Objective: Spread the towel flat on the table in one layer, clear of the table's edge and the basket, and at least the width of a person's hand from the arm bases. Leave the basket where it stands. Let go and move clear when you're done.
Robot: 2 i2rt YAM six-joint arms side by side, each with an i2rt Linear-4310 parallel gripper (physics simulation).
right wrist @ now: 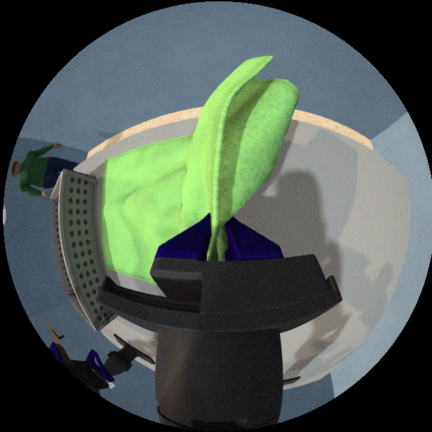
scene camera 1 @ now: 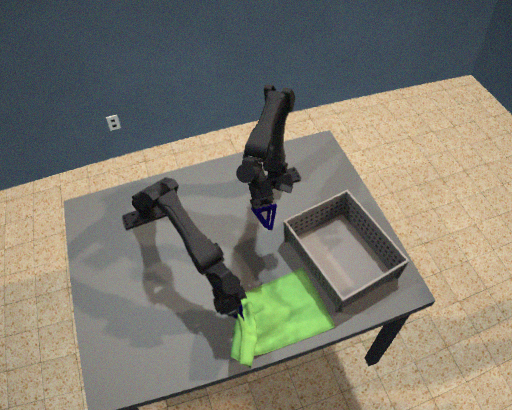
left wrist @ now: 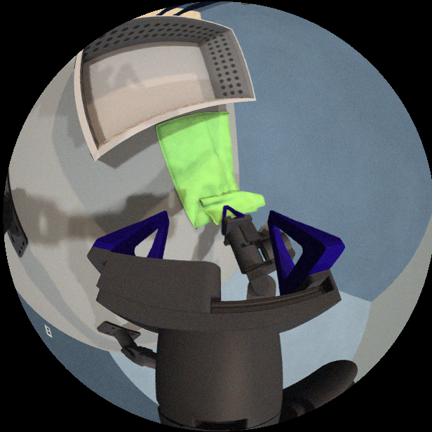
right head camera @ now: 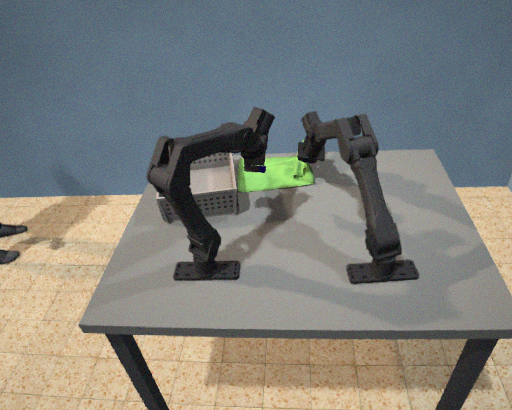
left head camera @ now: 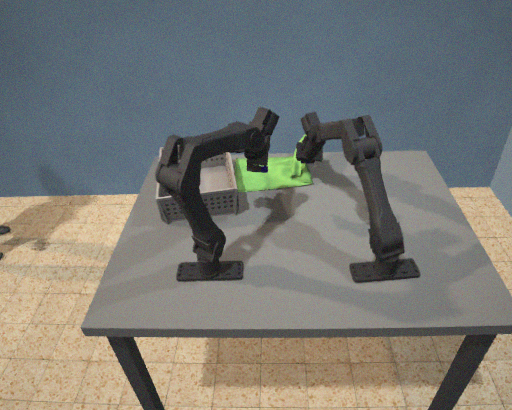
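The green towel [left head camera: 272, 175] [right head camera: 272, 175] [scene camera 1: 292, 312] [left wrist: 197, 155] [right wrist: 150, 200] lies mostly spread, with shallow wrinkles, beside the basket [left head camera: 215, 201] [right head camera: 215, 202] [scene camera 1: 375, 287] [left wrist: 227, 65] [right wrist: 80, 225]. In scene camera 1 its left end is raised and doubled over in a fold reaching close to the table's edge. My right gripper [scene camera 1: 240, 309] [left wrist: 225, 206] [right wrist: 218, 215] is shut on the towel at that raised end, low over the table. My left gripper [scene camera 1: 266, 215] is open and empty, above the table and apart from the towel.
The grey table [left head camera: 300, 305] [scene camera 1: 120, 350] carries both arm bases [left head camera: 210, 271] [left head camera: 405, 270], well away from the towel. In scene camera 1 the basket's long side stands close to the towel's right edge. A person [right wrist: 35, 170] shows beyond the basket in the right wrist view.
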